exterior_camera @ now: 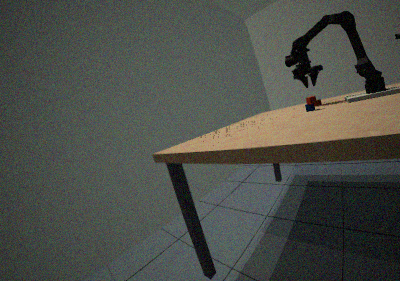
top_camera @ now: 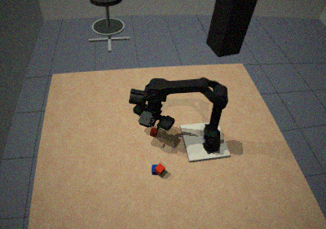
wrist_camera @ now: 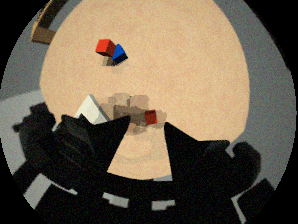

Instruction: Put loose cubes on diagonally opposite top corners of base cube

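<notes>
The blue base cube is 170 mm to the left of my gripper tip, 100 mm below it and 40 mm ahead of it.
</notes>
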